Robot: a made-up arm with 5 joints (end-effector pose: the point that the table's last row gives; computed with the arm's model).
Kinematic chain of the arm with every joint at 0, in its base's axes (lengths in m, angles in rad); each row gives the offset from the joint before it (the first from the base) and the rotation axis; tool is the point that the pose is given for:
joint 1: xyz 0 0 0.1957 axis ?
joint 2: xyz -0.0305 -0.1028 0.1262 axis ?
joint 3: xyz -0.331 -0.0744 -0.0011 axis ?
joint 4: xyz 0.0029 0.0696 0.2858 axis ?
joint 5: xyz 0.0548 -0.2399 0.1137 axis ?
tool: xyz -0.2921 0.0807 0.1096
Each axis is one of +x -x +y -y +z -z.
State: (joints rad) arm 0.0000 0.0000 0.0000 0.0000 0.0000
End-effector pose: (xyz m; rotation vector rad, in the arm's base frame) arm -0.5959 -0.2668 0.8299 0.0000 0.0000 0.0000
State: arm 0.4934 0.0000 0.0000 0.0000 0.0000
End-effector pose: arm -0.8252 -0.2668 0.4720 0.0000 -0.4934 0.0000
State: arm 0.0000 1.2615 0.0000 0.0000 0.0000
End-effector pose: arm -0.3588 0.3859 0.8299 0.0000 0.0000 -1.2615
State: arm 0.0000 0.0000 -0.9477 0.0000 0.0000
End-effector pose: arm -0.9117 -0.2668 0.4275 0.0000 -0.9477 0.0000
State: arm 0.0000 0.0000 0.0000 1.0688 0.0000
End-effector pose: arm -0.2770 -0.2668 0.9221 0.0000 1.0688 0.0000
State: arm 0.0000 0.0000 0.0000 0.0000 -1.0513
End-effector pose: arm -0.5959 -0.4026 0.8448 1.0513 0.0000 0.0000
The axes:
joint 1: -y
joint 2: -z
joint 3: +y
joint 4: +y
joint 5: -x

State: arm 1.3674 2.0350 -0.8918 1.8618 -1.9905
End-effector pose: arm -0.5943 0.5742 0.2020 -2.1955 0.8589 0.2410
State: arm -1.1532 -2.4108 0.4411 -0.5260 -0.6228
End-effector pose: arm 0.7521 -0.2315 0.0073 1.7760 1.1825 1.9455
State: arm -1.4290 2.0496 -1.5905 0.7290 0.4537
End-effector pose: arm 0.0960 0.7581 -0.0699 -2.2987 0.5835 -0.8214
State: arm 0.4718 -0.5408 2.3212 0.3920 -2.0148
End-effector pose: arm 0.3063 -0.3500 0.2395 0.5238 1.1338 -1.8217
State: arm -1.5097 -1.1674 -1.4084 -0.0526 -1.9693
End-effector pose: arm -0.0451 -0.9712 0.1841 3.1295 0.1580 0.0285
